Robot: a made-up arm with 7 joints. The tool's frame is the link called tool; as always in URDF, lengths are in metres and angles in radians.
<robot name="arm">
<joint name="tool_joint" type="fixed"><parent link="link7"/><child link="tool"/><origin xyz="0.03 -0.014 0.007" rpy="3.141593 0 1.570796"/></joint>
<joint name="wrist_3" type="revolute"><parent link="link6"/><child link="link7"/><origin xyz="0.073 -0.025 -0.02"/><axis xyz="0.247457 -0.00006 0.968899"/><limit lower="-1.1" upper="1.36"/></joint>
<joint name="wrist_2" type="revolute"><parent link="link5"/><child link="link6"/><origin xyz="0.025 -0.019 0.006"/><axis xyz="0.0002 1 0.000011"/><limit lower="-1.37" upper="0.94"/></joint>
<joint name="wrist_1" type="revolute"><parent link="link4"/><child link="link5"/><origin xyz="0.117 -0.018 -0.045"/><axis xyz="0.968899 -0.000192 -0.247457"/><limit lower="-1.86" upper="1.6"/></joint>
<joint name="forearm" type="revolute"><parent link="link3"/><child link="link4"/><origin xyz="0.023 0.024 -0.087"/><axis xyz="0.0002 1 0.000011"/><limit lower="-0.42" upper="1.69"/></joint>
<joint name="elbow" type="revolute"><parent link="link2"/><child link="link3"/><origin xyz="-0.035 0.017 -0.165"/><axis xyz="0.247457 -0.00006 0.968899"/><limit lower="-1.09" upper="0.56"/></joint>
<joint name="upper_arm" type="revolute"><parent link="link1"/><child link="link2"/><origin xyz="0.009 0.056 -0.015"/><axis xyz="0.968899 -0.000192 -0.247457"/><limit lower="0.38" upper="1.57"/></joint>
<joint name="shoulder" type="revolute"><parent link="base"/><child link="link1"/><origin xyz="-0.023 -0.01 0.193"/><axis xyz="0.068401 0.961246 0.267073"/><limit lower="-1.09" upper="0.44"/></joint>
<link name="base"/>
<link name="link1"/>
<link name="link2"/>
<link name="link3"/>
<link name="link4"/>
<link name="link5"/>
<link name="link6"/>
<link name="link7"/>
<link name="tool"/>
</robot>
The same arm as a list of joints. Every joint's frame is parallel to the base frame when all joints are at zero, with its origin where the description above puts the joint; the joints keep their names.
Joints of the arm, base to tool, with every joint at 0 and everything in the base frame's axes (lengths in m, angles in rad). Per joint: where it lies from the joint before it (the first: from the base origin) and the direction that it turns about. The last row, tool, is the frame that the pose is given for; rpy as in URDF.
shoulder: offset -0.023 -0.01 0.193 axis 0.068403 0.961235 0.26711
upper_arm: offset 0.009 0.056 -0.015 axis 0.968889 -0.0002 -0.247497
elbow: offset -0.035 0.017 -0.165 axis 0.247497 -0.0001 0.968889
forearm: offset 0.023 0.024 -0.087 axis 0.0002 1 0
wrist_1: offset 0.117 -0.018 -0.045 axis 0.968889 -0.0002 -0.247497
wrist_2: offset 0.025 -0.019 0.006 axis 0.0002 1 0
wrist_3: offset 0.073 -0.025 -0.02 axis 0.247497 -0.0001 0.968889
tool: offset 0.03 -0.014 0.007 rpy -3.1416 0 1.5708
Joint limits (rad, base to tool): -1.09..0.44 0.38..1.57 -1.09..0.56 -0.42..1.69 -1.86..1.6 -1.37..0.94 -1.1..1.36

